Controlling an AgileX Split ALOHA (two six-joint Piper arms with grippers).
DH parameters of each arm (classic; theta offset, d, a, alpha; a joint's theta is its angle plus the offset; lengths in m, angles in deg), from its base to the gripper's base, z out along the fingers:
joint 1: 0 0.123 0 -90
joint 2: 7.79 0 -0.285 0
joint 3: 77.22 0 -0.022 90
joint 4: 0 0.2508 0 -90
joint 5: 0 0 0.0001 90
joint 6: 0 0.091 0 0
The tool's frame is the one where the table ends.
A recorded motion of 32 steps. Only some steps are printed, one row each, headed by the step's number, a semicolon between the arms.
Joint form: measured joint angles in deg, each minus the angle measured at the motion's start. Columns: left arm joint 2, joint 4, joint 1, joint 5, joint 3, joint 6; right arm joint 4, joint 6, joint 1, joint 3, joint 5, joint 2.
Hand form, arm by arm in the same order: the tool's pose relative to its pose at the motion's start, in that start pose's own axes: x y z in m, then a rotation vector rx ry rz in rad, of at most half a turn. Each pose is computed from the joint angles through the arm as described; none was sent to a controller.
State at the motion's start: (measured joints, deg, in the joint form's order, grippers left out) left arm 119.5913 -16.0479 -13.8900 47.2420 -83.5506 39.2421; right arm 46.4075 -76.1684 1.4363 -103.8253 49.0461 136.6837
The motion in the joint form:
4: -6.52 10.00 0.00 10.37 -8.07 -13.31; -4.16 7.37 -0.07 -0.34 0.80 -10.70
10: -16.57 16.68 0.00 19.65 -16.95 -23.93; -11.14 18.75 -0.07 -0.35 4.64 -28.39
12: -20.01 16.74 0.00 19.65 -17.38 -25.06; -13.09 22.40 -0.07 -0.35 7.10 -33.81
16: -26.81 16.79 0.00 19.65 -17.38 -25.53; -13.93 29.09 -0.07 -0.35 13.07 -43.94
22: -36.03 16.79 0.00 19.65 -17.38 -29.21; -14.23 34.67 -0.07 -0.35 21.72 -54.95
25: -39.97 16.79 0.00 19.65 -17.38 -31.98; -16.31 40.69 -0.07 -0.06 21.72 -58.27
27: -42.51 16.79 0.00 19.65 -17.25 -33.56; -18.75 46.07 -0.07 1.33 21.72 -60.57
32: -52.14 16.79 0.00 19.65 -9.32 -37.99; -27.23 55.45 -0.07 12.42 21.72 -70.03
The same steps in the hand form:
4: -0.0171 0.0030 -0.0773 -0.1281 -0.0008 -0.0878; -0.0497 0.0149 -0.0741 0.1091 -0.0684 -0.0200
10: -0.0212 -0.0107 -0.1897 -0.2813 -0.1263 -0.1971; -0.1033 0.0686 -0.1981 0.2530 -0.1690 -0.0490
12: -0.0172 -0.0192 -0.2167 -0.3050 -0.1918 -0.2092; -0.1118 0.0919 -0.2348 0.2799 -0.1919 -0.0490
16: -0.0033 -0.0378 -0.2645 -0.3462 -0.3038 -0.2039; -0.1195 0.1446 -0.2997 0.2868 -0.2521 -0.0292
22: 0.0238 -0.0664 -0.3247 -0.3869 -0.4679 -0.2474; -0.1116 0.2105 -0.3624 0.2686 -0.2852 -0.0351
25: 0.0381 -0.0797 -0.3485 -0.3955 -0.5434 -0.2852; -0.1069 0.2261 -0.3801 0.3062 -0.3148 0.0355
27: 0.0482 -0.0884 -0.3625 -0.3996 -0.5897 -0.3059; -0.0997 0.2336 -0.3873 0.3334 -0.3168 0.1146
32: 0.0899 -0.1133 -0.3734 -0.3842 -0.6349 -0.3754; -0.0580 0.2557 -0.3914 0.4248 -0.2469 0.2708

